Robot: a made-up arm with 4 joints. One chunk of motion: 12 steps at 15 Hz.
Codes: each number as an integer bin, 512 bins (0 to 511) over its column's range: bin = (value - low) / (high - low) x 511, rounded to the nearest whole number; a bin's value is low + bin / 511 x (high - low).
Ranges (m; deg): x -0.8..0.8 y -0.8..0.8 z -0.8..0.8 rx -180..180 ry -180..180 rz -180..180
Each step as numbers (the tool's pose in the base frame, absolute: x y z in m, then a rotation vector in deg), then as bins.
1 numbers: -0.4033 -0.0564 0.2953 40.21 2.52 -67.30
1 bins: 127 237 350 313 259 160
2 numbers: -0.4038 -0.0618 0.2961 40.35 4.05 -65.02
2 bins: 127 236 350 313 261 163
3 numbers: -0.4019 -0.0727 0.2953 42.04 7.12 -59.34
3 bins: 127 232 350 315 266 171
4 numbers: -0.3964 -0.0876 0.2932 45.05 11.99 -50.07
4 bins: 129 228 349 319 273 184
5 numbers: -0.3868 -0.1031 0.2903 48.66 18.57 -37.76
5 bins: 132 223 348 325 282 202
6 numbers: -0.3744 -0.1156 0.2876 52.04 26.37 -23.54
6 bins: 136 219 347 329 293 222
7 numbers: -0.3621 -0.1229 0.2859 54.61 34.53 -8.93
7 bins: 140 216 347 333 305 243
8 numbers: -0.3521 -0.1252 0.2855 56.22 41.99 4.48
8 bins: 143 216 347 335 315 262
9 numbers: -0.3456 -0.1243 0.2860 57.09 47.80 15.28
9 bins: 145 216 347 337 323 277
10 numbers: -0.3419 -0.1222 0.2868 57.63 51.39 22.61
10 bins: 146 216 347 337 328 288
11 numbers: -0.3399 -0.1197 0.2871 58.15 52.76 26.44
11 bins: 147 217 347 338 330 293
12 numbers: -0.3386 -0.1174 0.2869 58.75 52.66 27.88
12 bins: 147 218 347 339 330 295
